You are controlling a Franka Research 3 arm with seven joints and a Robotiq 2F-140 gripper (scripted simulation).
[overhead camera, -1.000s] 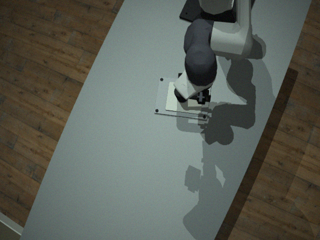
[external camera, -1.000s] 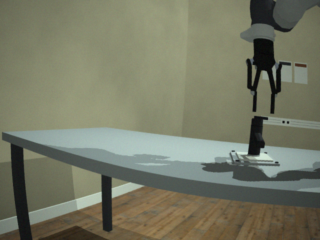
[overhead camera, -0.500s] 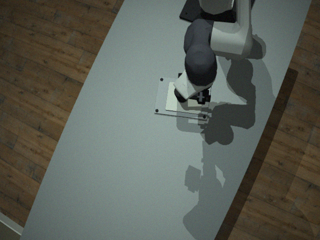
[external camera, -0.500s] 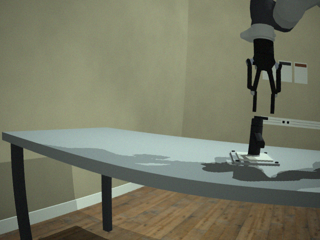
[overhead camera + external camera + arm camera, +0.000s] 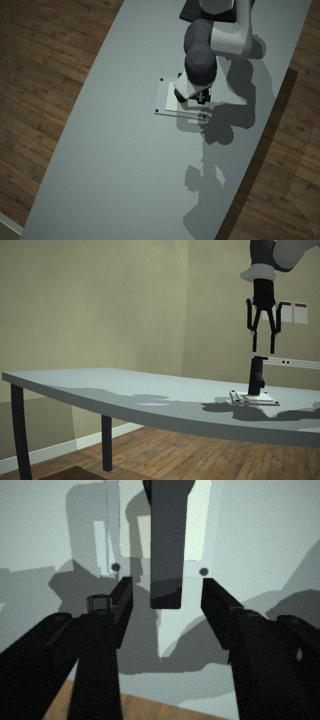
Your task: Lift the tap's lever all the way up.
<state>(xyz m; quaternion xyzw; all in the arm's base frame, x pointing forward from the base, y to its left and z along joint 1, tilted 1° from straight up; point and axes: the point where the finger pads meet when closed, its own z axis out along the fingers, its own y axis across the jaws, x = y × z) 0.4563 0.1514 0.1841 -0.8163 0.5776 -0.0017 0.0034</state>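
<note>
Right now my hand is 10 mm short of the lever, 30 mm to the left of it and 50 mm above it. Round my hand: tap (20 mm ahead, 60 mm to the right, 90 mm below).
</note>
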